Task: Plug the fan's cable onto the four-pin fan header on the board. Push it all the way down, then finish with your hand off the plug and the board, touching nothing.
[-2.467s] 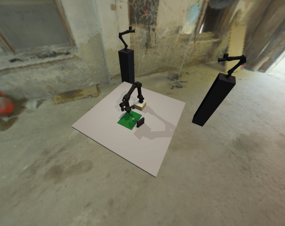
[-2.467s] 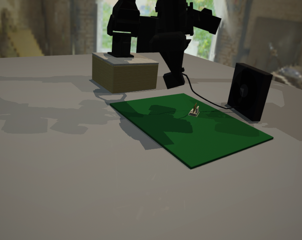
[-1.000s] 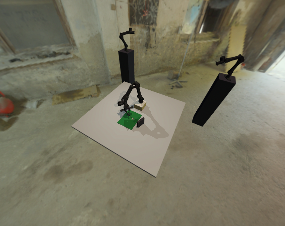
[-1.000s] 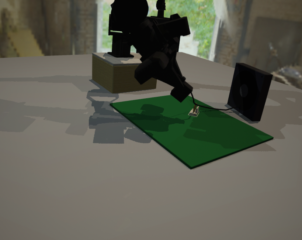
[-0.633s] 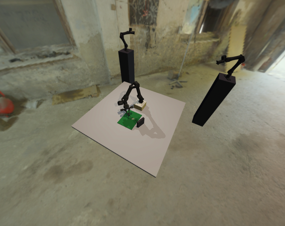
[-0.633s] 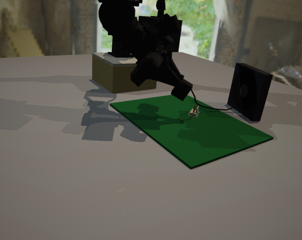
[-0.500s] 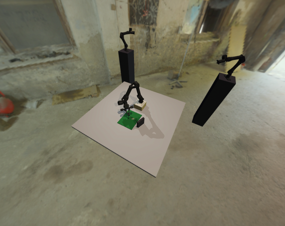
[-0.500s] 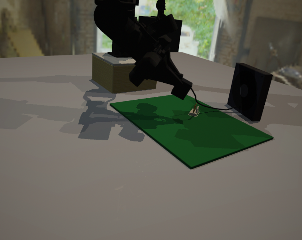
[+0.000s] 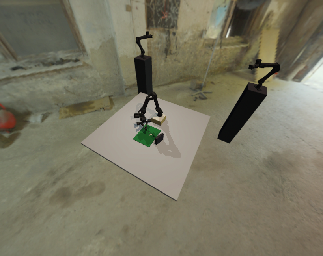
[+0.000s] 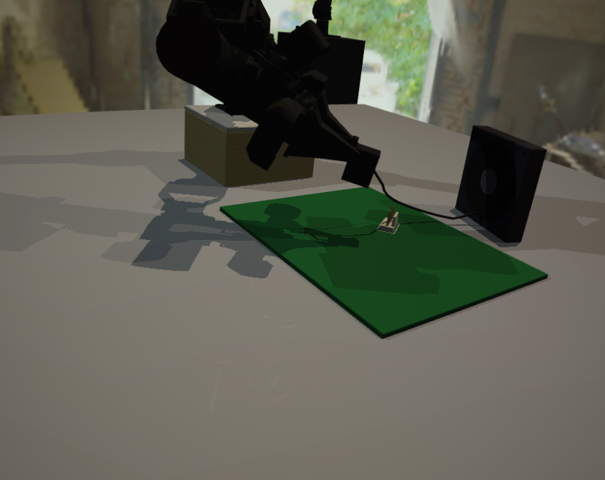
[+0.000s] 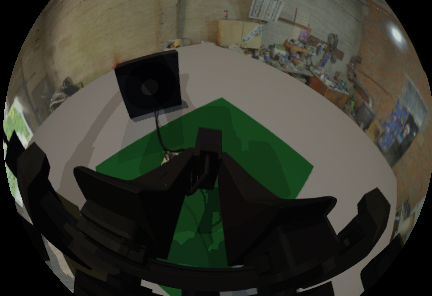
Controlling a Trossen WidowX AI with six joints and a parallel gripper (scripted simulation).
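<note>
My gripper tip is now 110 mm above the green board, 30 mm to the right of it and 10 mm short of it. Round my gripper tip: four-pin header (100 mm below, 70 mm to the left, 10 mm behind); black fan plug (10 mm below); black fan (200 mm to the left, 40 mm below, 20 mm ahead).
</note>
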